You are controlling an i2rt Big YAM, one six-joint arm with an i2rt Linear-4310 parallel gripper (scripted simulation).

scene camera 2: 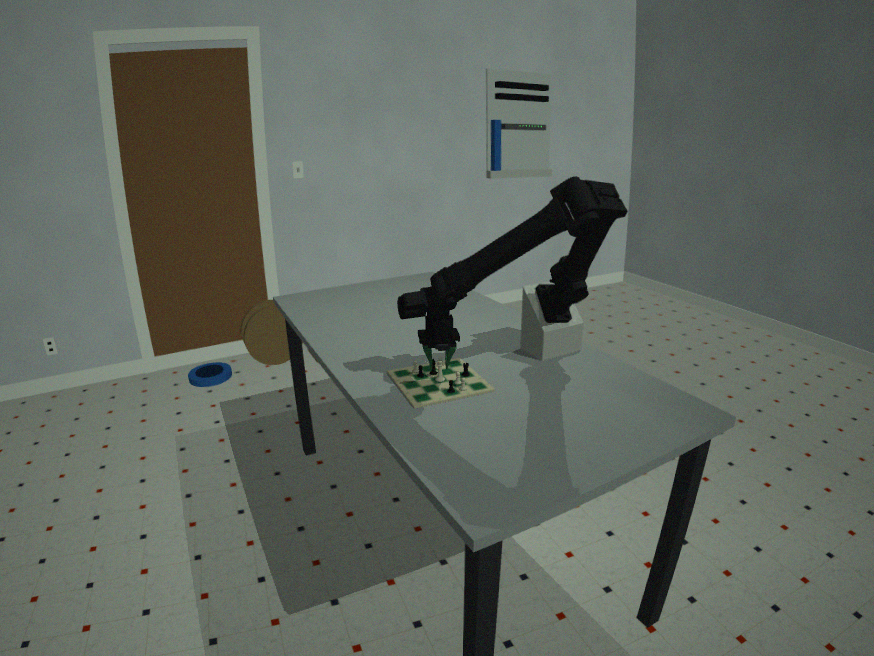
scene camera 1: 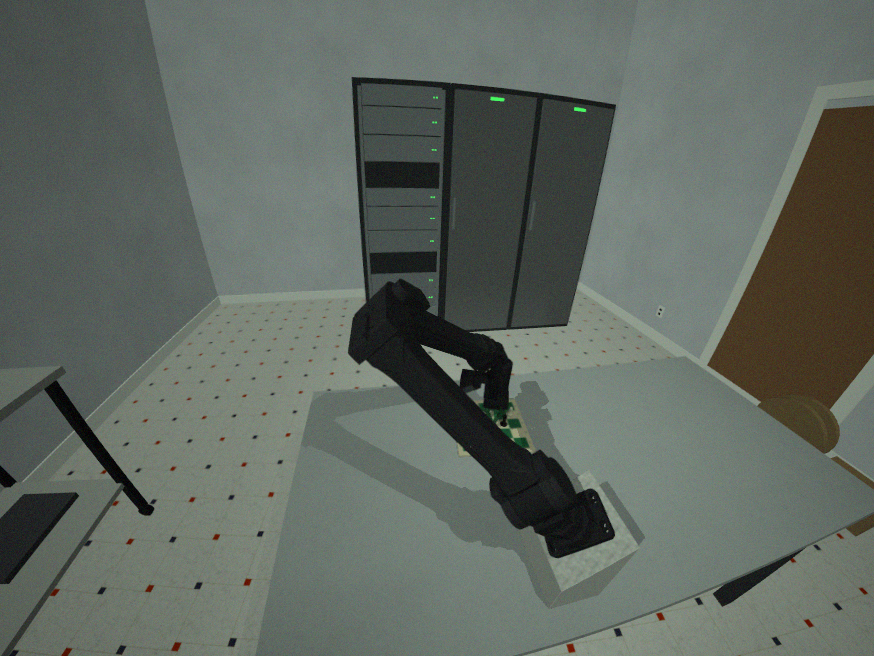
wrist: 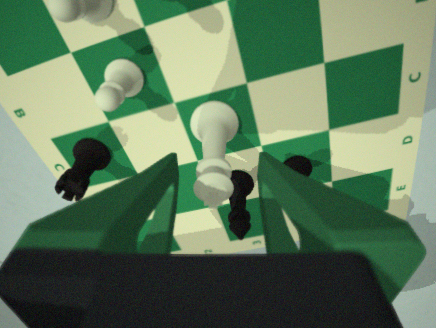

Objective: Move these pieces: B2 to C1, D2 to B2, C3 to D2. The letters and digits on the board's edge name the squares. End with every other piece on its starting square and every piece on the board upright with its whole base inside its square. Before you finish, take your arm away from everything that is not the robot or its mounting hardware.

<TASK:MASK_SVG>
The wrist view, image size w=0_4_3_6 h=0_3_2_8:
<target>my gripper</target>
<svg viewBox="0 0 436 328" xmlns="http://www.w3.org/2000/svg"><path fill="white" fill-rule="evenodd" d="M426 248L407 221L300 174L267 152L260 152L257 180L266 254L171 254L177 211L179 168L177 153L169 153L142 172L30 223L0 266L0 298L28 328L403 328L392 302L424 260ZM154 211L148 232L139 250L137 250L139 232ZM282 209L298 232L300 249L298 249L288 229Z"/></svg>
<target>white pawn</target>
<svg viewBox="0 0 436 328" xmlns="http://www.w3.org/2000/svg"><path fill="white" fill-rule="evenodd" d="M135 62L119 58L107 66L104 74L105 82L102 83L95 93L95 103L98 108L106 112L114 111L123 103L125 97L132 97L140 92L144 85L144 75L141 68Z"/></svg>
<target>tall white piece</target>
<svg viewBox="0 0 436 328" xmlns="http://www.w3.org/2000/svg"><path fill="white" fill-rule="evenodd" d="M211 100L200 104L191 116L191 131L202 142L203 159L196 167L197 180L194 183L193 190L196 197L204 201L204 206L209 205L209 209L218 209L218 205L223 206L223 202L231 197L234 190L233 183L230 180L232 175L231 165L225 159L226 143L236 135L239 122L237 113L229 104L223 101Z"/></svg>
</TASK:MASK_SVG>
